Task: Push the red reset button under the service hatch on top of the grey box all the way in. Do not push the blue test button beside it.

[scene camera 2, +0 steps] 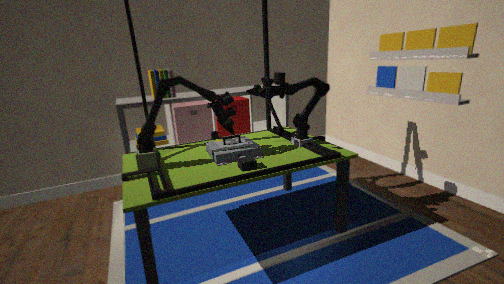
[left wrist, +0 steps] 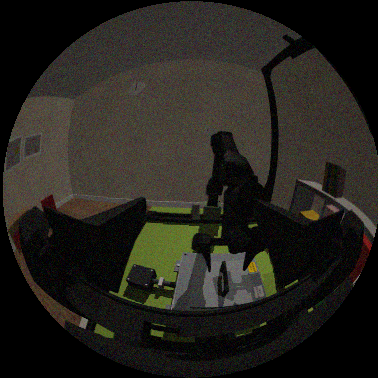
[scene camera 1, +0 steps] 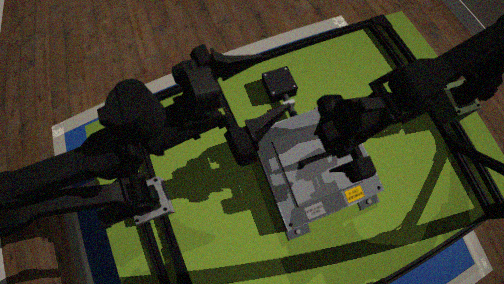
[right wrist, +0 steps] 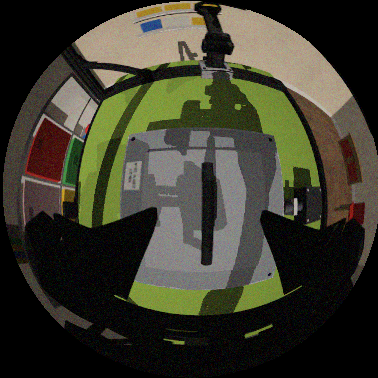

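Observation:
The grey box (scene camera 1: pixel 330 202) (scene camera 2: pixel 232 154) (left wrist: pixel 187 292) (right wrist: pixel 167 272) stands on the green table. Its hatch looks closed, with a raised black handle (scene camera 1: pixel 317 160) (left wrist: pixel 223 281) (right wrist: pixel 207 235) across the middle. The red and blue buttons do not show. My right gripper (scene camera 2: pixel 232 132) (left wrist: pixel 226 271) (right wrist: pixel 211 215) is open and points down over the box, its fingers on either side of the handle in the right wrist view; contact with the handle cannot be told. My left gripper (scene camera 2: pixel 251 92) is open and empty, high beside the box at the dark module's side.
A small dark module (scene camera 1: pixel 280 82) (scene camera 2: pixel 247 163) (left wrist: pixel 141 276) (right wrist: pixel 312 205) sits beside the box, joined by a short connector. Black rails (scene camera 1: pixel 320 39) edge the green table (scene camera 2: pixel 185 177). Shelving (scene camera 2: pixel 167 97) stands behind it. Arm shadows fall across the box.

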